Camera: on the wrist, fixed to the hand. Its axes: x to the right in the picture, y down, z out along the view.
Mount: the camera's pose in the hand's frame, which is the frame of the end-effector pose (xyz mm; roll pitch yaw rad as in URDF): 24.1 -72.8 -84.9 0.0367 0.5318 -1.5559
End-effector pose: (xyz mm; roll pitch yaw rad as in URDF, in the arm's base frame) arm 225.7 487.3 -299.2 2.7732 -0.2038 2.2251
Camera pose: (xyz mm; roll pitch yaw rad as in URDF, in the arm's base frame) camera 139.7 437.6 -242.4 2.9663 -0.1627 -2.4667
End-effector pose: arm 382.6 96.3 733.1 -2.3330 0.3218 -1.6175
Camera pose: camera 368.8 38.8 831.0 -2.1251 -1.1667 -0.9979
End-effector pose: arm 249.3 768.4 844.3 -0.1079 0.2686 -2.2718
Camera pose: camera 185.1 818.8 764.1 -0.2588 0.4115 2.3348
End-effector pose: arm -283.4 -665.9 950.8 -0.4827 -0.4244 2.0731
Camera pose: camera -211.1 -581.7 923.0 0.4545 0.0395 0.5343
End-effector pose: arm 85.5 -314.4 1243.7 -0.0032 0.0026 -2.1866
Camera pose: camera 12.1 -291.7 1159.0 0.0336 0.5286 2.5391
